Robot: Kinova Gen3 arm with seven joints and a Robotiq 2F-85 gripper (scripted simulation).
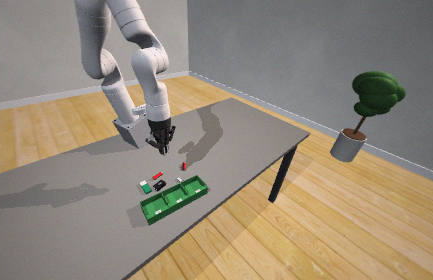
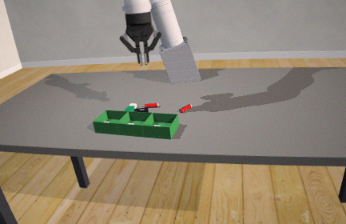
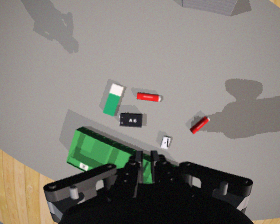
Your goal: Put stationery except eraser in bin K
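Right now my hand is 90 mm short of the green bin, 40 mm to the left of it and 180 mm above it. From my hand the other things lie so: grey-white item: 20 mm ahead, 50 mm to the left, 190 mm below; green-and-white eraser: 60 mm behind, 70 mm to the right, 190 mm below; black item: 20 mm behind, 40 mm to the right, 190 mm below.
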